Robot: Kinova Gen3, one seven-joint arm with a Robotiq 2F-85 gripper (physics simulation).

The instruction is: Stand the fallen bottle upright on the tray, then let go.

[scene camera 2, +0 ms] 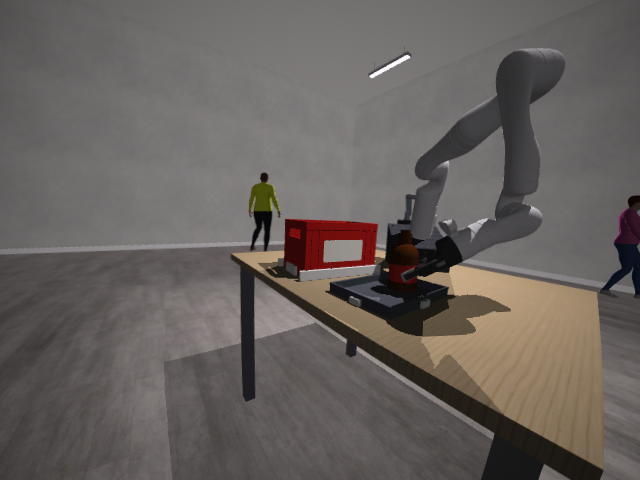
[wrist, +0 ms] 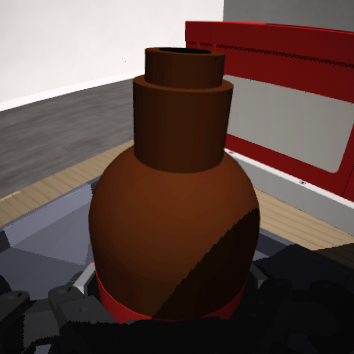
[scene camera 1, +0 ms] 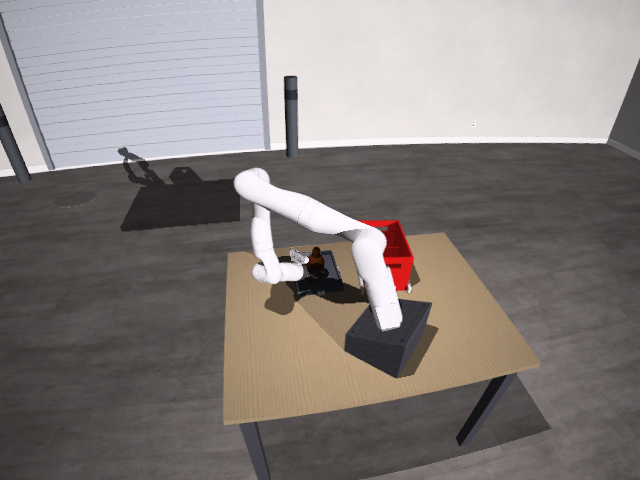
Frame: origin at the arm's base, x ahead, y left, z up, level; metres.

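Where they show: gripper, fingertip midpoint: [scene camera 2: 399,274] [scene camera 1: 316,269]; arm's base at its link origin: [scene camera 2: 419,234] [scene camera 1: 389,321].
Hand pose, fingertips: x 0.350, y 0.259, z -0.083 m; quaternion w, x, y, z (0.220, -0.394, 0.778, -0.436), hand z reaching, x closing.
Each offset is from my fingertips to the centre of the thing. Level surfaces: height alone.
The brown bottle with a red label {dz +0.041, dx -0.007, dy +0.003 m} [scene camera 1: 316,257] [scene camera 2: 405,255] [wrist: 175,210] stands upright, or nearly so, within the dark tray {dz -0.038, dx +0.031, dy +0.003 m} [scene camera 1: 334,279] [scene camera 2: 368,301] [wrist: 55,235]. Its base is at or very close to the tray floor; whether it touches cannot be told. My gripper [scene camera 1: 316,271] [scene camera 2: 407,272] [wrist: 169,276] is shut on the bottle at the red label, low on the body, reaching in from the side. In the wrist view a fingertip shows at each side of the bottle. The far finger is hidden behind the bottle in scene camera 2's view.
A red crate {dz +0.037, dx +0.072, dy -0.283 m} [scene camera 1: 401,272] [scene camera 2: 315,253] [wrist: 270,45] stands on the table {dz -0.050 m} [scene camera 1: 289,361] [scene camera 2: 537,330] beside the tray. The arm's dark angled base block [scene camera 1: 374,353] stands on the table. The tray is near a table edge. Two people stand beyond the table.
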